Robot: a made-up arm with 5 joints.
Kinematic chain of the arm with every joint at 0, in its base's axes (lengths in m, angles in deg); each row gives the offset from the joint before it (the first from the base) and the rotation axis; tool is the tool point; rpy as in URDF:
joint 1: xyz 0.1 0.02 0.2 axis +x
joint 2: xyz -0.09 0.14 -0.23 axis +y
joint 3: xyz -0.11 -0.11 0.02 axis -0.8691 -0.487 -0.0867
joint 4: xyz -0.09 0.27 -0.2 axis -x
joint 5: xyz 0 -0.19 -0.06 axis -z
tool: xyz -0.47 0 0.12 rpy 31.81 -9.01 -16.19
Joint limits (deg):
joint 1: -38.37..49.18
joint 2: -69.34..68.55
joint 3: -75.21..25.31
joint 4: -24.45..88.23
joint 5: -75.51..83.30
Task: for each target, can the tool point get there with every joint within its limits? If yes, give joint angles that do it. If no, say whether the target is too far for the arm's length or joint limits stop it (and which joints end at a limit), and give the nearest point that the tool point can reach.
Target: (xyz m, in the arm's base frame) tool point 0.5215 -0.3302 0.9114
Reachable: no: joint limits stop it (at a limit: joint 1, joint 2, joint 3) | nearest point 0.2866 -0.1405 0.6445 | short by 0.403 m
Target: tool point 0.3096 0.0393 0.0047
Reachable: no: joint limits stop it (at a limit: joint 1, joint 2, joint 5) | nearest point 0.3639 -0.1481 -0.0245 | short by 0.197 m
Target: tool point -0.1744 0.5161 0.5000
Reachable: yes | joints 2.08 47.56 -53.18 62.91 62.39
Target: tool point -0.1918 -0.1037 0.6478
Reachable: yes | joints 40.51 50.74 -47.60 -15.83 22.15
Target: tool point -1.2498 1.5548 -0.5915
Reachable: no: too far | nearest point -0.4768 0.7259 -0.1640 | short by 1.211 m
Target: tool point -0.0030 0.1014 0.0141
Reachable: no: joint limits stop it (at a limit: joint 1, joint 2, joint 3, joint 5) | nearest point -0.0458 -0.1646 -0.0949 | short by 0.291 m
